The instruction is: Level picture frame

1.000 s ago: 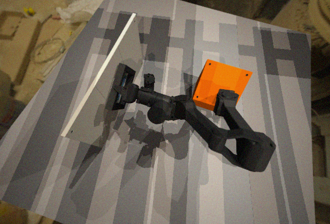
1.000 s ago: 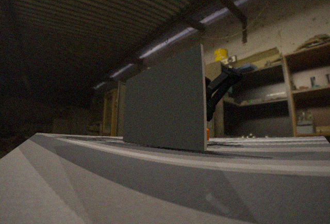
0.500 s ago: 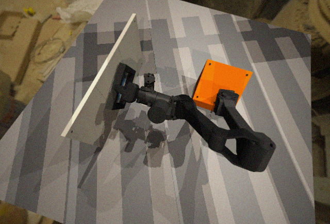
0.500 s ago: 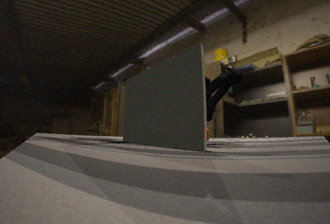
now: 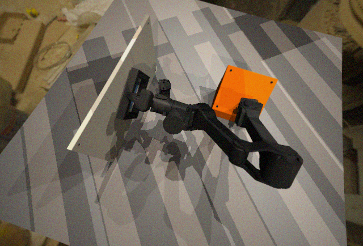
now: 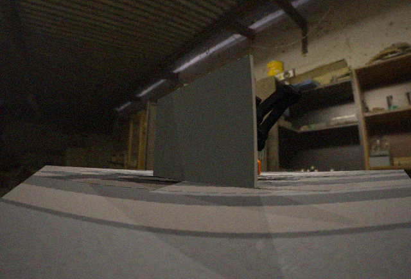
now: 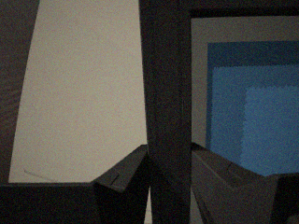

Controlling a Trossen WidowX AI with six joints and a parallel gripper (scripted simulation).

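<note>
The picture frame is 20 mm to the right of my gripper tip and 50 mm below it. The rest, counted from my gripper tip: grey wall panel 10 mm ahead, 20 mm to the right, 60 mm below.
</note>
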